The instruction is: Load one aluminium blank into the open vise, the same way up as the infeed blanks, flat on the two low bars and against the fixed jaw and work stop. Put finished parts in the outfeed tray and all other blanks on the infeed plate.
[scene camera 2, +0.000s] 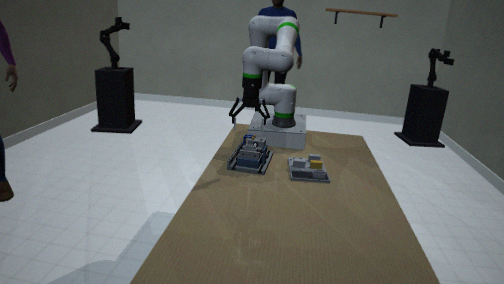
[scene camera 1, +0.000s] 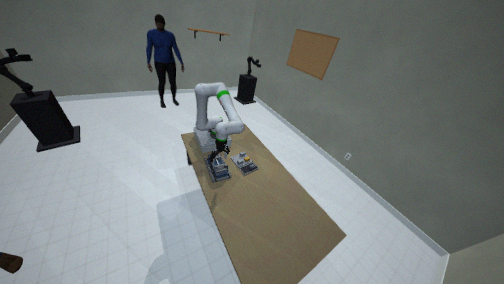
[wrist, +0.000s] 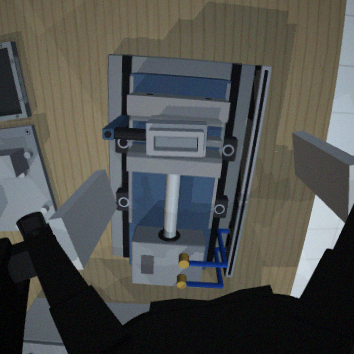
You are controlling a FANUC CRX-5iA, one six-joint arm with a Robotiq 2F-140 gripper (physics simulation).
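Frame: origin at the arm's base, x ahead, y left, z up, level; centimetres.
Seen in the pictures: gripper, fingertip midpoint: (scene camera 2: 248, 130) (scene camera 1: 219, 161) (wrist: 199, 171); arm's base, origin of the base link: (scene camera 2: 283, 123).
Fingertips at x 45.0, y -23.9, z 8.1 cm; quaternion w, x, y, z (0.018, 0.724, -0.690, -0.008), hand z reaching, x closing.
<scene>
Pixels of each thing's top centre, then the offset from my fingertips to it.
- vise, middle of its top: (wrist: 175, 201) (scene camera 2: 252, 144) (scene camera 1: 217, 162) dx -6.7, dy +3.1, dz -9.1 cm
- grey part with a rectangular pocket, middle of its top: (wrist: 175, 143) dx +0.2, dy +1.9, dz -7.5 cm
- work stop, middle of its top: (wrist: 129, 134) dx +1.3, dy +6.5, dz -9.4 cm
- infeed plate, middle of its top: (scene camera 2: 306, 164) (scene camera 1: 241, 159) dx -4.4, dy +32.3, dz -18.2 cm
- yellow block, middle of its top: (scene camera 2: 316, 161) (scene camera 1: 247, 158) dx +0.0, dy +36.3, dz -14.7 cm
- grey part, middle of its top: (scene camera 2: 319, 170) dx +10.7, dy +35.6, dz -14.9 cm
- long rail, middle of its top: (wrist: 245, 188) dx -8.8, dy -5.6, dz -14.0 cm
The vise (scene camera 1: 220, 170) (scene camera 2: 251, 161) (wrist: 197, 192) stands on the table. In the wrist view a grey part with a rectangular pocket (wrist: 176, 124) lies between the fixed jaw (wrist: 175, 107) and the moving jaw (wrist: 172, 165), pocket up; the low bars beneath it are hidden. The work stop (wrist: 131, 133) is at its left end. My gripper (scene camera 1: 219, 155) (scene camera 2: 248, 125) (wrist: 199, 171) is open and empty above the vise, one finger on each side. The infeed plate (scene camera 2: 292, 162) (wrist: 41, 167) holds grey blanks (scene camera 2: 299, 163) (scene camera 2: 314, 157) and a yellow block (scene camera 1: 247, 159) (scene camera 2: 316, 164). The outfeed tray (scene camera 2: 310, 180) (wrist: 21, 85) holds a grey part (scene camera 2: 319, 174).
The vise's slotted base has a long rail (wrist: 248, 170) along its right side in the wrist view. Blue pipes (wrist: 207, 264) rise by its cylinder. The robot's pedestal (scene camera 2: 282, 139) stands behind the vise. The table edge is close beyond the rail.
</scene>
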